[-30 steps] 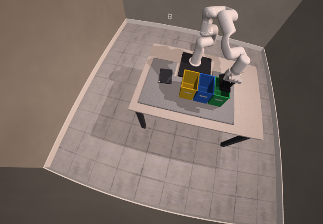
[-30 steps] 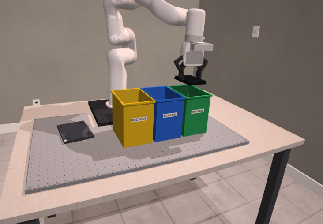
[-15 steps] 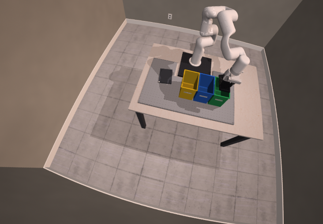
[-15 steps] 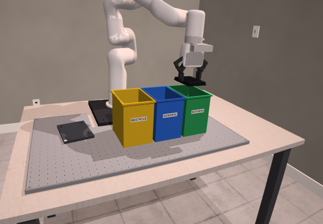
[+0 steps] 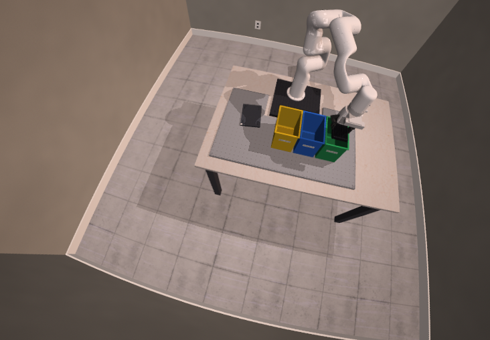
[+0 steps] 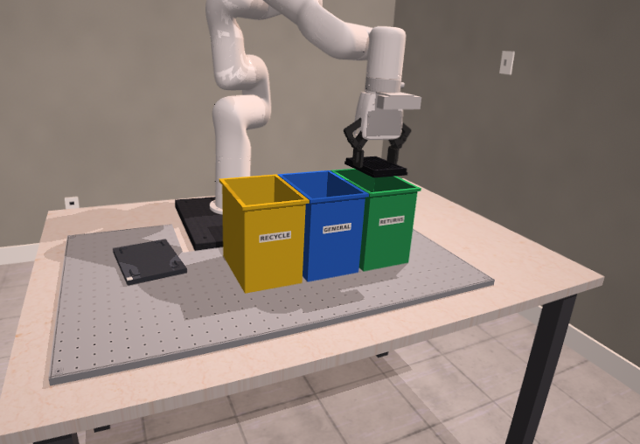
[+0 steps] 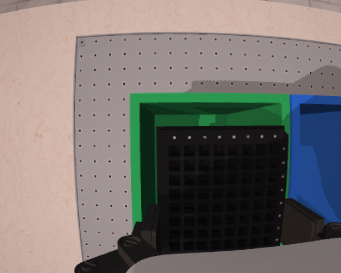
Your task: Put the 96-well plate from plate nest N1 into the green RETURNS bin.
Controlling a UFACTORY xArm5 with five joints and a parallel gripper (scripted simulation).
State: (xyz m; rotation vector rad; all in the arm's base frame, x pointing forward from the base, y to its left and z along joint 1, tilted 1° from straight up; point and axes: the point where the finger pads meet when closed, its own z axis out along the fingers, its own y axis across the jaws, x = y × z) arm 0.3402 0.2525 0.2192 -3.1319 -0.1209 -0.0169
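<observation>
Right now my hand is 1 cm above the black 96-well plate. From my hand the other things lie so: blue general bin 13 cm to the right, 13 cm below, 1 cm ahead; then yellow recycle bin 26 cm to the right, 13 cm below, 2 cm ahead; then green returns bin 13 cm below.
</observation>
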